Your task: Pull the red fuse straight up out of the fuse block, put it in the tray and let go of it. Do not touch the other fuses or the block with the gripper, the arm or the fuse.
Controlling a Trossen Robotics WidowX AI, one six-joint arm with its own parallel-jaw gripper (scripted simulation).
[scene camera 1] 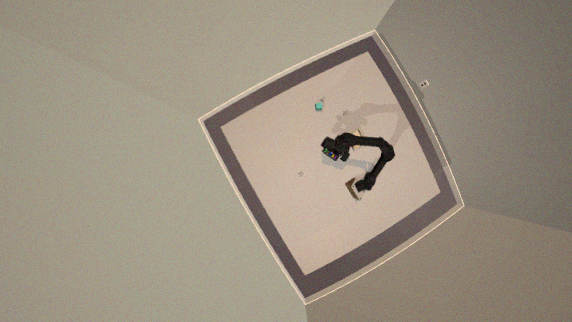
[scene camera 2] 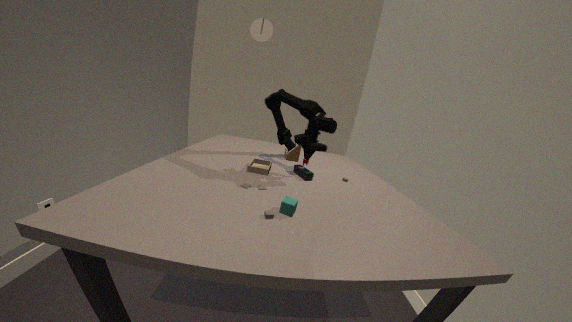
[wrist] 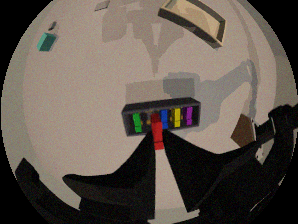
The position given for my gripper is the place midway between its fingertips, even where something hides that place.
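Note:
A red fuse is held by my gripper [wrist: 157, 134].

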